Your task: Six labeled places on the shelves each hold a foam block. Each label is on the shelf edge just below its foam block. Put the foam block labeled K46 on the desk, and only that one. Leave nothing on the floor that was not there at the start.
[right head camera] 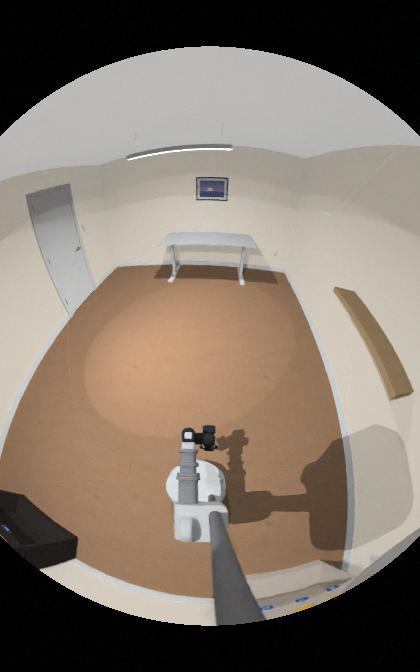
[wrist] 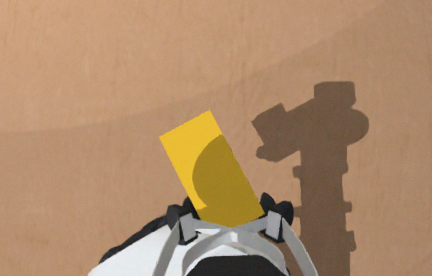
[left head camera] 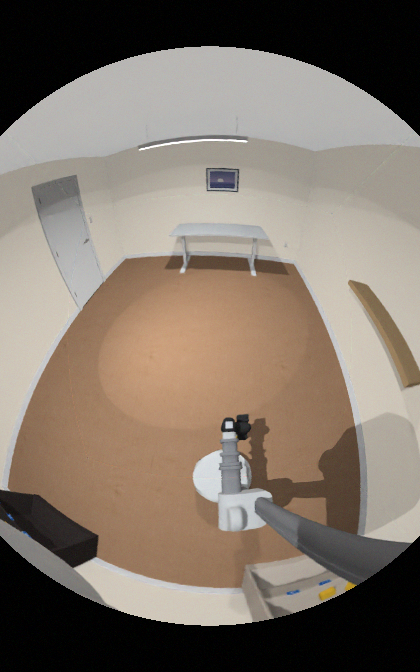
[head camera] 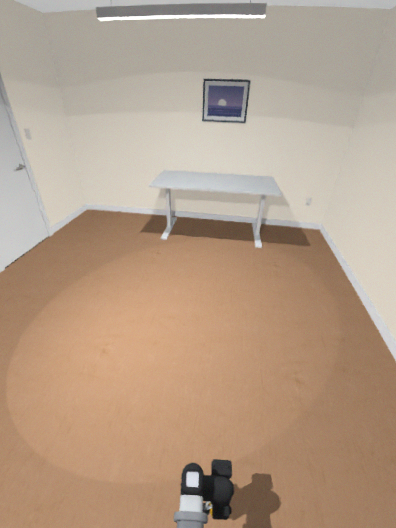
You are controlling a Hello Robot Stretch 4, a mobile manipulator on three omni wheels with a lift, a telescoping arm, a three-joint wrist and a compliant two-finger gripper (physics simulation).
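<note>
My gripper (wrist: 228,209) is shut on a yellow foam block (wrist: 212,165), which sticks out tilted past the fingertips, above the floor. The block's label cannot be read here. The head views show the dark wrist and gripper low in front of the base; the fingers are too small to judge there. The desk (head camera: 217,183) (left head camera: 220,230) (right head camera: 207,240), pale grey with two legs, stands against the far wall, well away from my gripper. Yellow foam blocks (left head camera: 327,593) (right head camera: 304,608) and blue labels (left head camera: 293,592) (right head camera: 266,608) show on the grey shelf unit behind; the labels are unreadable.
The grey shelf unit (left head camera: 253,595) is at the lower right edge. A dark shelf unit (left head camera: 80,552) (right head camera: 60,554) stands at the lower left. A brown board (left head camera: 385,332) (right head camera: 372,342) is on the right wall. A door (head camera: 15,210) (left head camera: 70,245) is at the left. Brown floor stretches to the desk.
</note>
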